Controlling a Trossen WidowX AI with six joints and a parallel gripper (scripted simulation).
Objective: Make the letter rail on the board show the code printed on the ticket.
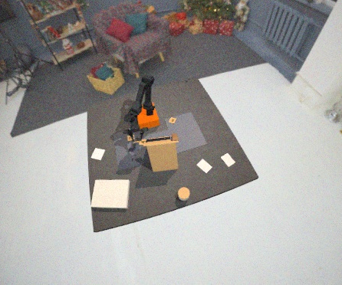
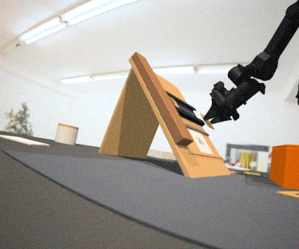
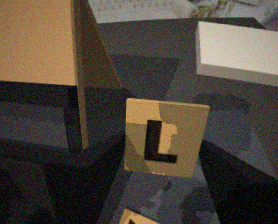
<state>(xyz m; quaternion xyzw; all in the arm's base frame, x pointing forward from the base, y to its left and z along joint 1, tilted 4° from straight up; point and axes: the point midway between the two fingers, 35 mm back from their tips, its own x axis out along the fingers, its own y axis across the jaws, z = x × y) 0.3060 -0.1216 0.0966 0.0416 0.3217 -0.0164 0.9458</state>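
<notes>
The white ticket is 170 mm to the left of my gripper tip, 80 mm below it and 50 mm behind it. Round my gripper tip: small cylinder (420 mm ahead, 280 mm to the left, 130 mm below).
</notes>
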